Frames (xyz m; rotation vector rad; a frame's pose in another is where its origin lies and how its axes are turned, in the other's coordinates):
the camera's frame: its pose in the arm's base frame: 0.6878 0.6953 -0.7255 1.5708 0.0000 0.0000
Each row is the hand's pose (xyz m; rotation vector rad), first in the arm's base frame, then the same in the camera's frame.
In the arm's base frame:
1: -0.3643 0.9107 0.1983 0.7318 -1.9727 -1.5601
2: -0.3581 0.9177 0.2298 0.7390 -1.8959 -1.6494
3: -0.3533 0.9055 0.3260 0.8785 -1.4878 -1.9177
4: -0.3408 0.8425 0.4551 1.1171 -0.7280 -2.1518
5: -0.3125 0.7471 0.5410 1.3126 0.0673 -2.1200
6: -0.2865 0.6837 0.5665 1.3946 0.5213 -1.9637
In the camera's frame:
1: -1.0521 0.9238 -0.2154 0.0213 -2.3601 0.2756
2: -1.0459 0.9553 -0.2224 0.0261 -2.3663 0.1645
3: -1.0411 1.0515 -0.2102 0.0893 -2.2401 -0.2828
4: -1.0286 1.1806 -0.1472 0.2052 -1.8475 -0.9134
5: -1.0003 1.2665 -0.0518 0.2993 -1.2908 -1.3755
6: -0.9743 1.2920 0.0116 0.3288 -0.9004 -1.5513

